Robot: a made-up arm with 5 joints.
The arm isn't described. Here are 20 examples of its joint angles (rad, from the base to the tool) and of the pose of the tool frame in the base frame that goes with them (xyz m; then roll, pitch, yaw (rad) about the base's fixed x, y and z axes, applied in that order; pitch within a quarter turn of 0, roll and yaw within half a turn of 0).
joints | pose
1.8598 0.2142 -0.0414 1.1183 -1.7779 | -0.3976 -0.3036 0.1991 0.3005 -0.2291 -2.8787
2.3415 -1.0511 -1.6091 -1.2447 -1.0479 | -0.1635 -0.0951 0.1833 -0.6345 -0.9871 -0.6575
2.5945 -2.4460 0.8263 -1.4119 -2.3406 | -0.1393 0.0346 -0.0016 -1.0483 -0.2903 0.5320
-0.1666 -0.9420 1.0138 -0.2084 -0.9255 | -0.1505 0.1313 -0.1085 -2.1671 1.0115 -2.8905
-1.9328 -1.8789 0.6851 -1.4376 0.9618 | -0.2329 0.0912 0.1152 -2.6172 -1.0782 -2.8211
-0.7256 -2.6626 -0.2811 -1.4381 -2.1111 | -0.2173 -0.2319 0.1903 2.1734 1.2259 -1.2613
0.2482 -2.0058 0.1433 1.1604 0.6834 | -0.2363 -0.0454 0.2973 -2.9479 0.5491 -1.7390
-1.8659 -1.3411 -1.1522 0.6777 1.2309 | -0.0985 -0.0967 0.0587 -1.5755 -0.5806 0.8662
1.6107 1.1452 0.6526 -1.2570 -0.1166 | -0.1058 -0.5122 0.0562 -3.0288 0.0962 0.0546
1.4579 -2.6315 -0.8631 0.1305 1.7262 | -0.0367 -0.1989 0.2123 1.5909 0.1876 1.5122
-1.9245 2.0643 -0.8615 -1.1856 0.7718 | 0.1440 -0.2242 0.1037 -0.3193 0.0547 -1.3905
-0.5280 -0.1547 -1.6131 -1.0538 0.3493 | -0.0568 -0.0639 -0.0183 0.6087 1.3025 2.3854
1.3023 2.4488 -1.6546 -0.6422 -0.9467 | -0.0870 -0.2835 0.0762 -0.0532 -0.6932 2.6530
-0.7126 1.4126 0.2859 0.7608 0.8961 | 0.2553 -0.2489 -0.0894 -0.0336 -0.0888 -3.0538
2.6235 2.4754 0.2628 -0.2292 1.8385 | 0.1411 -0.2743 0.1086 -1.7681 0.8772 -3.0066
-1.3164 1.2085 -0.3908 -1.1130 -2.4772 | 0.2582 -0.1530 0.0755 -2.9086 0.5826 1.9139
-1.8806 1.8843 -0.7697 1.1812 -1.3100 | 0.1916 -0.1836 0.1856 -2.0518 0.0954 0.4545
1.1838 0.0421 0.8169 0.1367 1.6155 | -0.3876 -0.3507 -0.0946 -2.7010 0.0331 0.2025
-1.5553 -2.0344 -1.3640 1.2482 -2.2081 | -0.0776 -0.1707 0.1060 -1.8504 0.6356 -2.2571
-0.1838 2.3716 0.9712 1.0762 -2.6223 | 0.0826 -0.3830 0.2087 0.7590 -0.7857 0.7836
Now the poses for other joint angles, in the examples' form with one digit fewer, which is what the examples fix.
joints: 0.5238 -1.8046 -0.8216 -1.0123 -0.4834
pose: -0.189 -0.106 0.184 1.268 0.182 -2.968
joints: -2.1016 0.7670 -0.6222 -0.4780 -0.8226
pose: 0.159 -0.027 0.278 1.086 1.209 0.138
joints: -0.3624 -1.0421 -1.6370 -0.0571 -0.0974
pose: -0.090 -0.099 0.075 2.910 1.102 -1.173
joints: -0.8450 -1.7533 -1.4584 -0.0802 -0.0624
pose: -0.089 -0.145 0.093 -1.500 1.158 0.984
